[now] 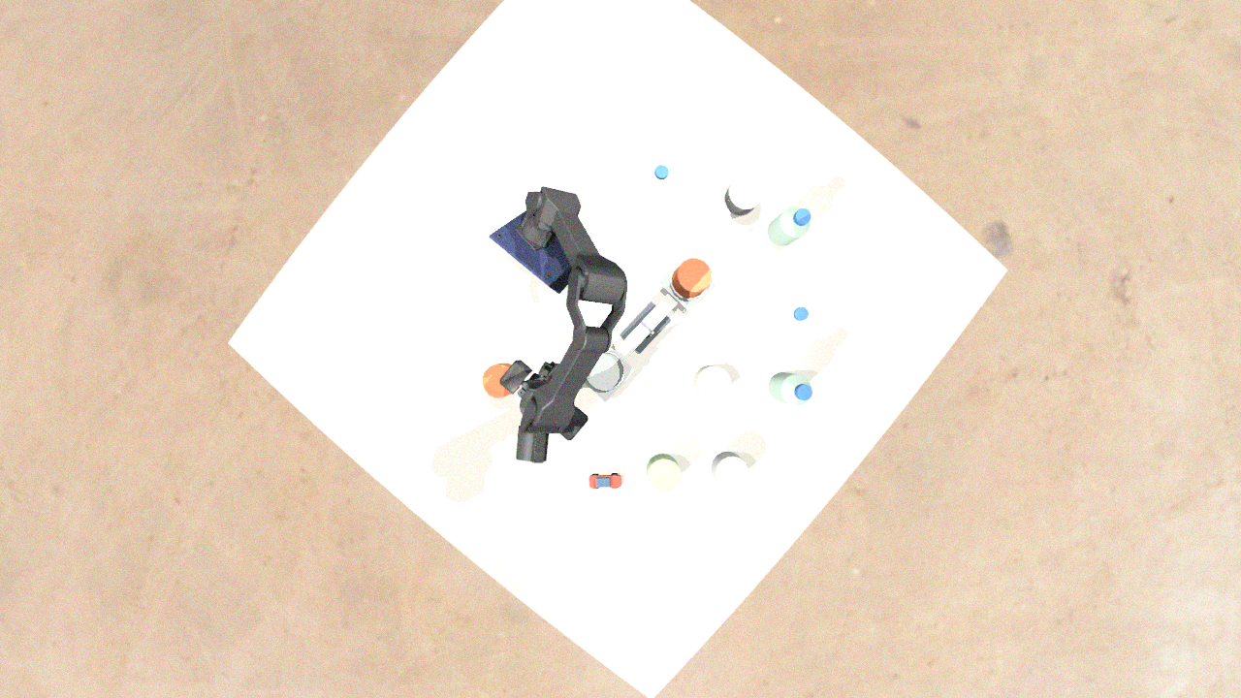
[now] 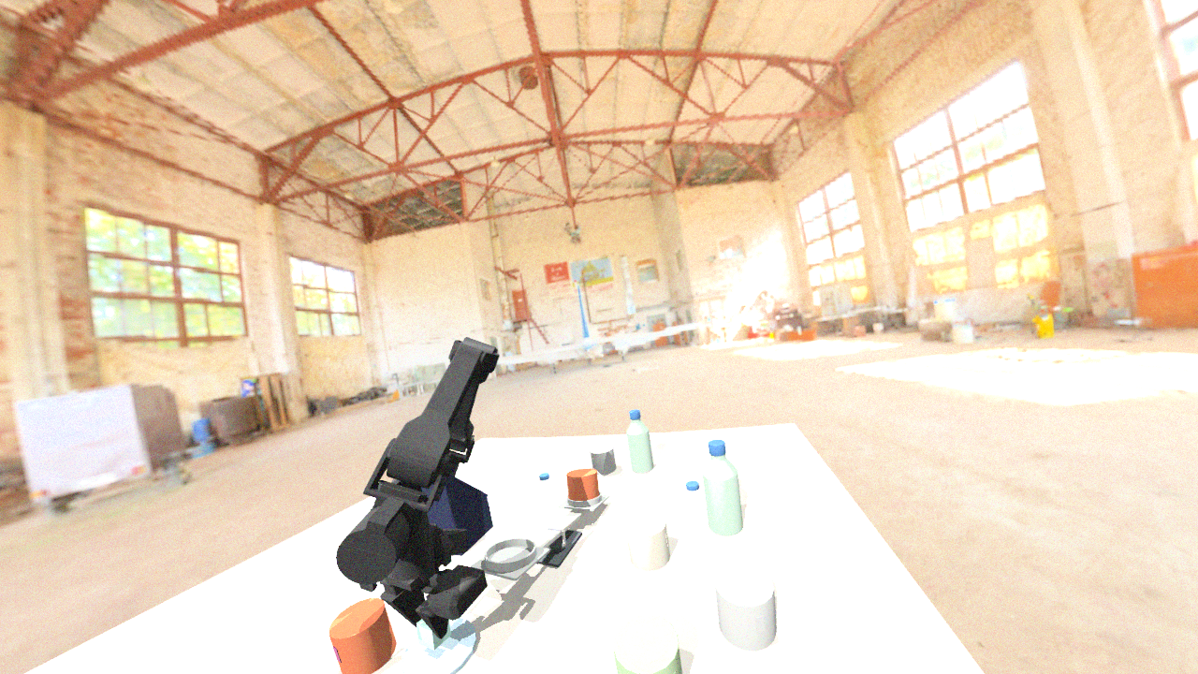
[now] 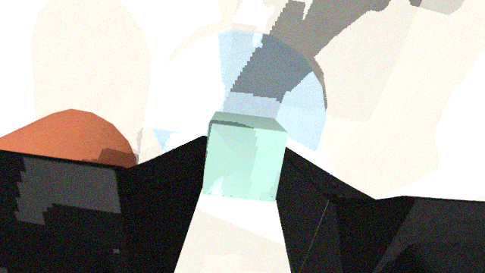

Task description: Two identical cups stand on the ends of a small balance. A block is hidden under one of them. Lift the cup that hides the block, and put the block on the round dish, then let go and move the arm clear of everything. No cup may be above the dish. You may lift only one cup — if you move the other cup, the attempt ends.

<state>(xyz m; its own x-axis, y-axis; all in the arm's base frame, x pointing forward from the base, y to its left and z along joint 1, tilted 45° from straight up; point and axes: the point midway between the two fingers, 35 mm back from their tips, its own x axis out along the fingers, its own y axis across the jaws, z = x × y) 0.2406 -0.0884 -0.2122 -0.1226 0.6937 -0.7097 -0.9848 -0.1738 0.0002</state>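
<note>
The round white dish is 3 cm below my gripper tip. The rest, counted from my gripper tip: green cup: 30 cm ahead, 6 cm to the left; then teal block: right at my gripper tip; then red toy car: 22 cm ahead, 4 cm to the right, 2 cm below.
</note>
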